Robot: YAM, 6 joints.
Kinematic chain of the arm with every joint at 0, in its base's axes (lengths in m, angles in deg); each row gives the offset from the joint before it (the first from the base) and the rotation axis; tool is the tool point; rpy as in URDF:
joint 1: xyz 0 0 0.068 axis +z
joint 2: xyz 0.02 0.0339 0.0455 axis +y
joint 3: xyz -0.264 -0.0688 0 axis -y
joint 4: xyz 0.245 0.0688 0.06 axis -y
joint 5: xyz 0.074 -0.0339 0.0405 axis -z
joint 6: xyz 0.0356 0 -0.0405 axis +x
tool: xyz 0 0 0 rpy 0 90 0
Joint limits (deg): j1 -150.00..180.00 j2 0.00..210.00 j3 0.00..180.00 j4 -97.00..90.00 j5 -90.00..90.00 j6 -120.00..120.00
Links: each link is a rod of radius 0.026 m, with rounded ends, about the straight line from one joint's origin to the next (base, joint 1, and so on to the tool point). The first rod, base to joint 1, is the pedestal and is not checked.
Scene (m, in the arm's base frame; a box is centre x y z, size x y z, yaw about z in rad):
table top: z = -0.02
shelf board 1: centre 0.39 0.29 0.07 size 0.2 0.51 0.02 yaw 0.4
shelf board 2: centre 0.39 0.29 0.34 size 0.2 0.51 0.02 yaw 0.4
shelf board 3: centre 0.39 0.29 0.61 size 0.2 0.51 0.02 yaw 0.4
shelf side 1: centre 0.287 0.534 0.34 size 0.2 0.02 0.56 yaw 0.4
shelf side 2: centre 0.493 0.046 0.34 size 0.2 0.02 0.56 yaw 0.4
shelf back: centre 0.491 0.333 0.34 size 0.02 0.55 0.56 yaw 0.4
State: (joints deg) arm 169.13 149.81 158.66 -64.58 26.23 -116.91
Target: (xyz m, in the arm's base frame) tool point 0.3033 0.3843 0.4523
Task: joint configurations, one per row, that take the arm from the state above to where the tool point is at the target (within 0.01 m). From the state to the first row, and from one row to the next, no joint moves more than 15 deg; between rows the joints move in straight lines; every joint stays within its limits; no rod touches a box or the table.
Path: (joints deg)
1: 156.19 142.27 160.87 -60.61 20.65 -115.12
2: 143.25 134.74 163.08 -56.65 15.06 -113.33
3: 130.31 127.20 165.29 -52.68 9.48 -111.54
4: 117.37 119.67 167.51 -48.72 3.90 -109.75
5: 104.67 123.32 168.28 -48.22 9.37 -111.18
6: 91.98 126.97 169.05 -47.72 14.84 -112.61
7: 79.28 130.62 169.82 -47.23 20.30 -114.04
8: 66.58 134.27 170.59 -46.73 25.77 -115.48
9: 53.88 137.93 171.36 -46.23 31.24 -116.91

